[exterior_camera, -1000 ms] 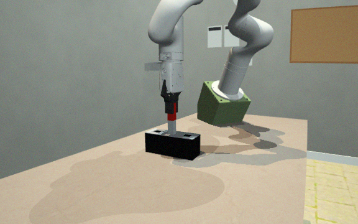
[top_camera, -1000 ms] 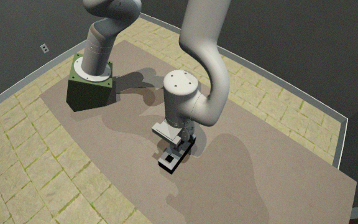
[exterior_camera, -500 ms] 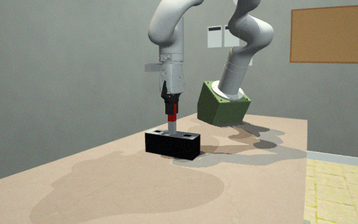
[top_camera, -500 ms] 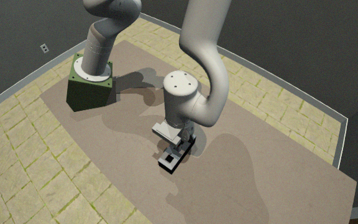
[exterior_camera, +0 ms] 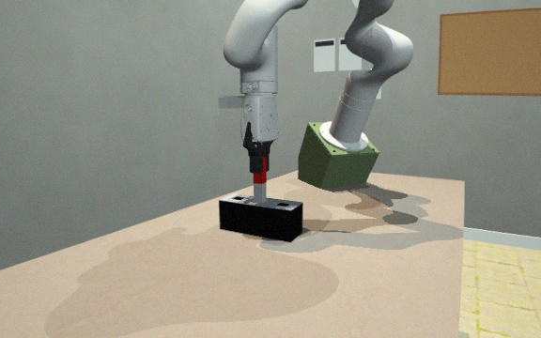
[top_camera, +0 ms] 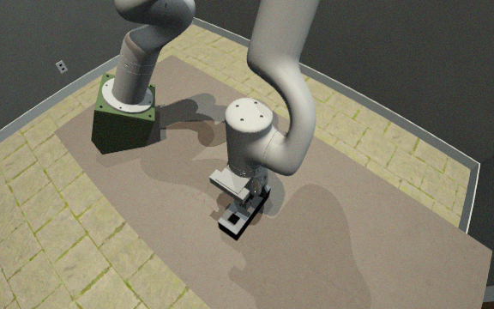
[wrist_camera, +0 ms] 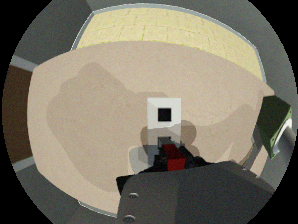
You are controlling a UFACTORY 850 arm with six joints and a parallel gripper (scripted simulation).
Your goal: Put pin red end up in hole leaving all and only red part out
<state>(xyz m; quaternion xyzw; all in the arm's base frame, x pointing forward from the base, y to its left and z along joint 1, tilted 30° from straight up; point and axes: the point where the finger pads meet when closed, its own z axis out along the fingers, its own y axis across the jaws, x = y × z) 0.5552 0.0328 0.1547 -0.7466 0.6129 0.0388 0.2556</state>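
Right now my hand is 2 cm above the pin. Also, from my hand: black block 13 cm below.
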